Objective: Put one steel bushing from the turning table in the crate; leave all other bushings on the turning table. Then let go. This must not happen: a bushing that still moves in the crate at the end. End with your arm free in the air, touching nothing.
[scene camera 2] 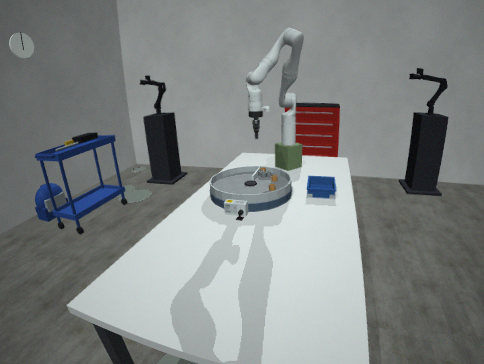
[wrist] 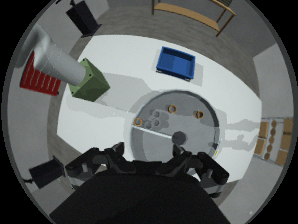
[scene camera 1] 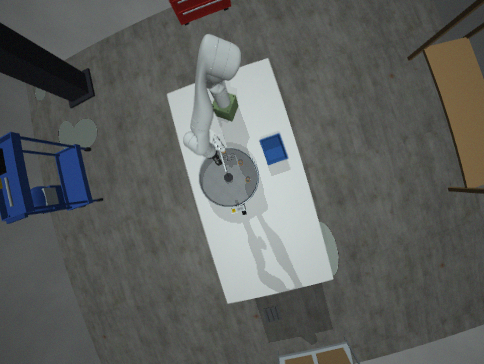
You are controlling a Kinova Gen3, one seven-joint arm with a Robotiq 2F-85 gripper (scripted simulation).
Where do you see a grey turning table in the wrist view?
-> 193,134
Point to a blue crate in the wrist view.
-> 175,63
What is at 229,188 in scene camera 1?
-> A grey turning table.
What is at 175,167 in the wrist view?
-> My gripper.
